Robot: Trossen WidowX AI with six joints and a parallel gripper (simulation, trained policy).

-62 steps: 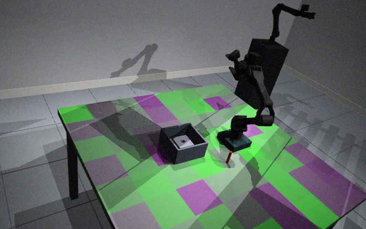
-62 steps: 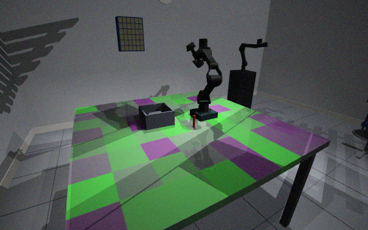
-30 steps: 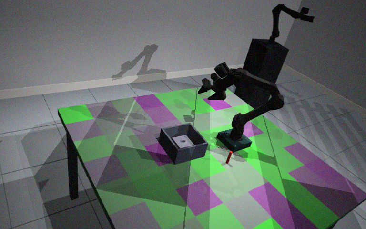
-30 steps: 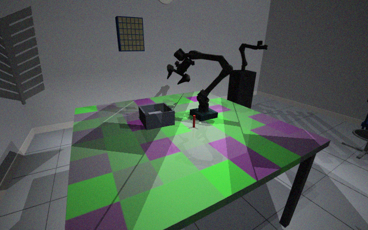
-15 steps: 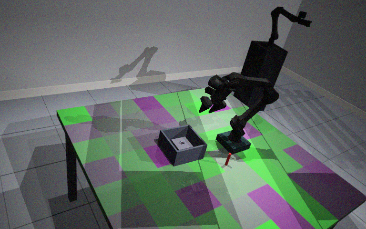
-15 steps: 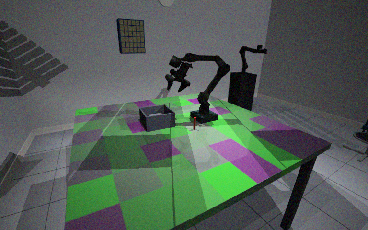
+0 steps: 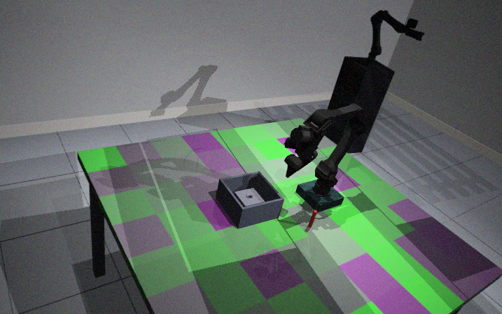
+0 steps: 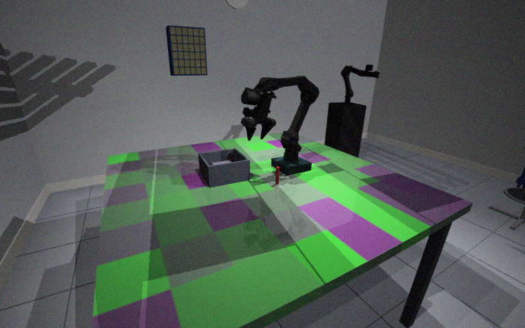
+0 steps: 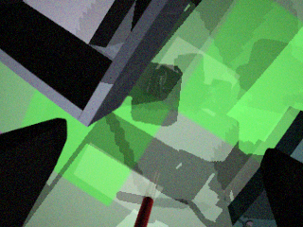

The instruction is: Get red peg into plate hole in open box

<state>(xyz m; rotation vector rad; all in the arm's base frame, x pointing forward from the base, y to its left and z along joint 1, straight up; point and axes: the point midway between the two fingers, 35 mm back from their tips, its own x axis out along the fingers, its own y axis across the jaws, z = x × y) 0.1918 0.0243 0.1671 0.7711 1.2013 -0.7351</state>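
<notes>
Right now my gripper tip is 60 mm past the red peg, 130 mm to the right of it and 130 mm above it. From my gripper tip the other things lie so: light plate: 150 mm ahead, 20 mm to the right, 130 mm below; grey box: 150 mm ahead, 20 mm to the right, 150 mm below.
</notes>
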